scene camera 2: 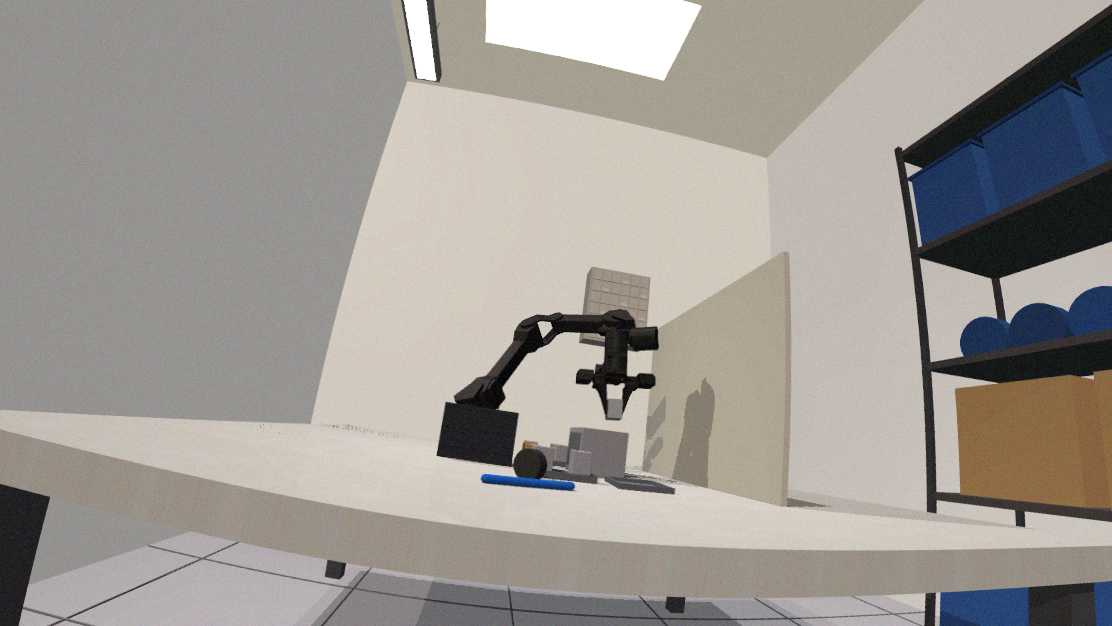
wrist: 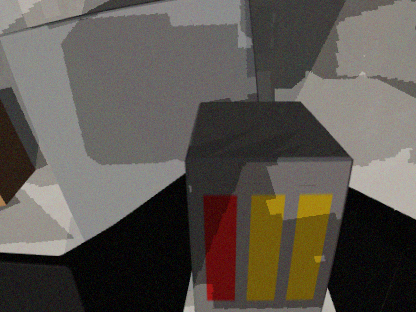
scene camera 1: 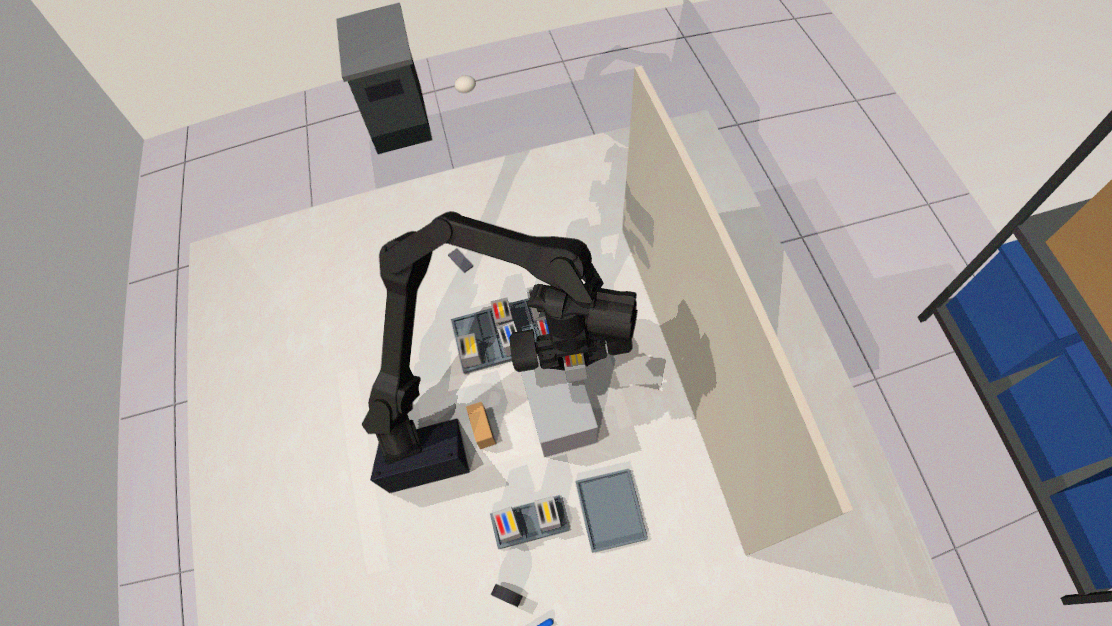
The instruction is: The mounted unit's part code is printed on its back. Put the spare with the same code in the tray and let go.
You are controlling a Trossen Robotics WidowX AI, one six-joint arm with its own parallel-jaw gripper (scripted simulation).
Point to a grey mounted unit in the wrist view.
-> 113, 98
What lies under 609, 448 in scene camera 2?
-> A grey mounted unit.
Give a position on a grey tray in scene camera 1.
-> At 611, 513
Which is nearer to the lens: the blue pen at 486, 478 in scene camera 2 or the black cylinder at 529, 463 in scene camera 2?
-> The blue pen.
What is my gripper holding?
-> A grey spare block.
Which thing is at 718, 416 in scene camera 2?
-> A tall beige partition.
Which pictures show my gripper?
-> Scene camera 2, the wrist view and scene camera 1: all of them.
